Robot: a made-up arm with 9 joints.
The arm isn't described. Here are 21 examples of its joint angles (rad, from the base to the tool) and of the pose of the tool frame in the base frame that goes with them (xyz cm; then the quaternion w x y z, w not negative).
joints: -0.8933 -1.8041 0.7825 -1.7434 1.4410 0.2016 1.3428 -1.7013 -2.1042
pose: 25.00 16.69 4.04 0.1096 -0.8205 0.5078 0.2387
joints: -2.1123 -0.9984 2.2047 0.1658 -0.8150 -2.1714 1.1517 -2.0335 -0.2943
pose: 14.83 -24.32 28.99 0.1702 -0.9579 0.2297 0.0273
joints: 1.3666 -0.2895 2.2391 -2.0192 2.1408 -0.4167 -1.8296 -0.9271 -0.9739
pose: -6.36 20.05 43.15 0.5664 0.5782 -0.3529 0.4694
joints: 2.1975 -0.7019 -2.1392 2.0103 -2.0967 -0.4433 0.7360 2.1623 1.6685
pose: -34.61 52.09 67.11 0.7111 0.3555 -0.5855 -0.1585
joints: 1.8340 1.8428 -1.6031 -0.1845 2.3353 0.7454 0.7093 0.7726 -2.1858
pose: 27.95 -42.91 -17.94 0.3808 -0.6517 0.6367 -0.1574
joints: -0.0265 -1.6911 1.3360 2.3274 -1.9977 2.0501 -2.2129 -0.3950 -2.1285
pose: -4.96 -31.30 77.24 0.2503 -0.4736 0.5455 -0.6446
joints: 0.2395 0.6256 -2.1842 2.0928 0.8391 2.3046 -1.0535 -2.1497 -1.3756
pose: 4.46 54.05 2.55 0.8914 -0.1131 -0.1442 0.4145
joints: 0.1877 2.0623 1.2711 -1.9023 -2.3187 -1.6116 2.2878 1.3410 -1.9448
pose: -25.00 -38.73 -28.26 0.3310 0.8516 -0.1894 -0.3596
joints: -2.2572 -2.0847 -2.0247 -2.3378 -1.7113 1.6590 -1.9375 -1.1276 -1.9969
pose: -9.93 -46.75 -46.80 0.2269 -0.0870 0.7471 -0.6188
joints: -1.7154 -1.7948 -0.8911 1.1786 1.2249 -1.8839 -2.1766 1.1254 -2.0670
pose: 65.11 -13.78 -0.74 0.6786 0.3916 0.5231 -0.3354
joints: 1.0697 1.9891 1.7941 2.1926 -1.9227 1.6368 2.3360 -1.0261 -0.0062
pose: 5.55 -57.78 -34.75 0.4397 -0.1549 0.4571 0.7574
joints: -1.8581 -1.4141 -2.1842 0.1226 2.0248 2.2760 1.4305 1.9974 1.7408
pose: 80.69 9.39 47.39 0.2181 0.8159 0.3950 0.3616
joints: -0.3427 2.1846 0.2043 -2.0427 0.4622 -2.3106 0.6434 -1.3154 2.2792
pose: -53.49 -36.48 11.92 0.7018 -0.1461 -0.0108 0.6971
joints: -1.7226 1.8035 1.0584 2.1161 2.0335 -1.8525 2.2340 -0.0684 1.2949
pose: 17.29 -27.26 -28.78 0.0643 0.5059 0.5168 -0.6876
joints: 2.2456 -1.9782 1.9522 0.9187 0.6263 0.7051 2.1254 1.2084 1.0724
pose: 6.83 -80.94 -9.00 0.1848 0.6541 -0.0788 -0.7292
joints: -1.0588 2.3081 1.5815 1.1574 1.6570 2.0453 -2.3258 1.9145 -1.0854
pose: -27.03 -26.68 -14.75 0.2734 -0.6144 -0.7144 -0.1934
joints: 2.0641 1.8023 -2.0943 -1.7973 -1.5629 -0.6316 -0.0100 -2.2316 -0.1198
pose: 2.88 -0.96 66.05 0.5416 0.8029 0.2434 0.0531
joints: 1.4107 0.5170 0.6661 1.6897 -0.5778 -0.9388 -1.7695 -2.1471 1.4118
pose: 2.98 2.26 16.29 0.3735 -0.1698 0.1300 -0.9026
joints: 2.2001 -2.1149 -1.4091 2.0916 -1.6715 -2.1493 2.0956 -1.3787 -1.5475
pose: -62.45 -17.00 21.89 0.5295 -0.5175 0.2267 -0.6328
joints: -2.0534 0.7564 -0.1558 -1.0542 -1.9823 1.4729 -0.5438 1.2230 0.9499
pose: 9.23 35.81 17.33 0.5163 0.6641 0.4589 0.2861
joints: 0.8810 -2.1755 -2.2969 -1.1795 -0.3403 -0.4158 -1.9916 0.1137 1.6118
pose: -33.34 3.68 40.22 0.7708 -0.0750 0.1528 0.6139
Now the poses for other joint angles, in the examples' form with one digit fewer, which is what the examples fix.
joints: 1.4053 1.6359 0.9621 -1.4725 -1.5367 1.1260 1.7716 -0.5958 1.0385
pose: -20.0 16.2 -42.6 0.634 -0.204 0.623 -0.409
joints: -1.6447 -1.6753 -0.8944 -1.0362 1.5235 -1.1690 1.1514 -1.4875 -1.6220
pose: 20.1 5.7 16.5 0.076 -0.432 -0.266 0.859
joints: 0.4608 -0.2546 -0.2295 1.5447 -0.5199 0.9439 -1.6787 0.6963 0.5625
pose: 8.4 56.0 27.0 0.889 -0.141 0.404 0.160
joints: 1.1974 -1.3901 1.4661 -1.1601 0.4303 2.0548 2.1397 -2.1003 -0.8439
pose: 10.9 21.0 25.3 0.416 -0.498 -0.178 0.740
